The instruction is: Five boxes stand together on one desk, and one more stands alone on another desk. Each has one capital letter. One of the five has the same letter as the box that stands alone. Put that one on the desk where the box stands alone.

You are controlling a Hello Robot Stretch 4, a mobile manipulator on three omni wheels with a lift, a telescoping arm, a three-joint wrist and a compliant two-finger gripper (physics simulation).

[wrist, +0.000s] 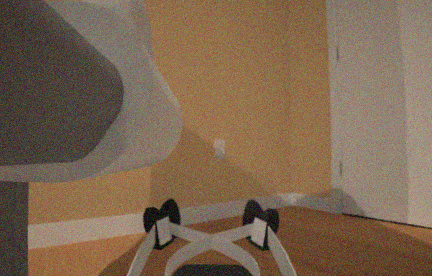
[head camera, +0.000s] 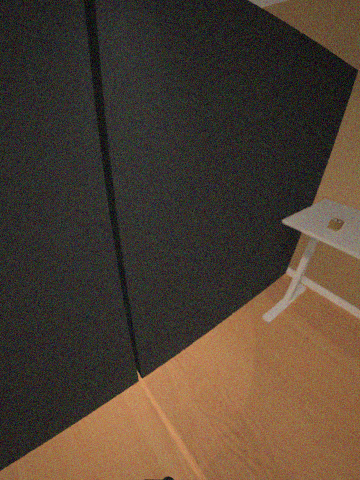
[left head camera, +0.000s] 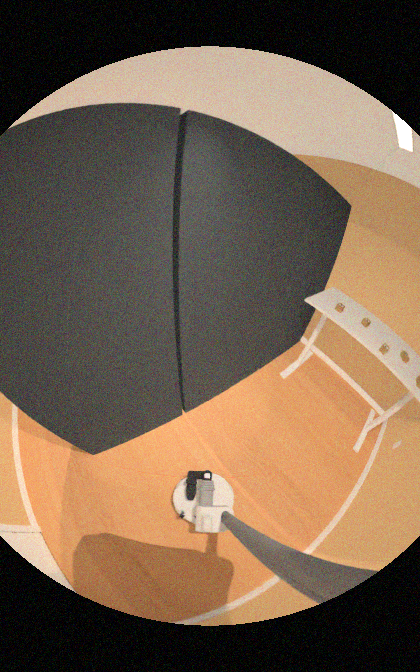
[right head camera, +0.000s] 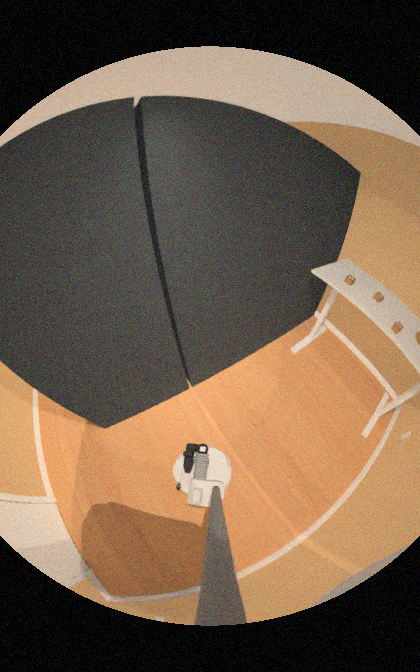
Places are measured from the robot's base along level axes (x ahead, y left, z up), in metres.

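Pixels of known places: gripper, between the fingertips: [wrist: 211, 215].
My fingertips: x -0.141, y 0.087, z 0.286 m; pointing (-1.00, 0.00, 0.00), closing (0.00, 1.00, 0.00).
Observation:
Behind a point stands the place of what it marks.
A long white desk [head camera: 309, 220] @(x 1.304, y -0.922, z 0.923 m) [left head camera: 324, 298] [right head camera: 331, 270] stands at the right in the head views. Several small brown boxes stand spaced out on it in the left head view: one box [left head camera: 340, 307] [right head camera: 350, 280] [head camera: 335, 224] @(x 1.182, y -1.019, z 0.964 m) near its left end, a second box [left head camera: 366, 322] [right head camera: 378, 297], a third box [left head camera: 384, 348] [right head camera: 397, 327], a fourth box [left head camera: 404, 356] and part of one more at the picture's edge. Their letters are too small to read. The other desk with the lone box does not show. My gripper [wrist: 211, 215] @(x -0.141, y 0.087, z 0.286 m) is open and empty, far from the boxes.
A tall dark partition [head camera: 225, 175] @(x 1.052, y -0.235, z 1.263 m) [left head camera: 250, 250] [right head camera: 250, 225] with a vertical seam fills the left and middle, reaching the desk's left end. The wrist view shows an orange wall [wrist: 240, 75] @(x -1.479, y 0.267, z 0.843 m), a white door [wrist: 370, 110] @(x -1.308, y 1.019, z 0.607 m) and, at left, a grey rounded robot part.

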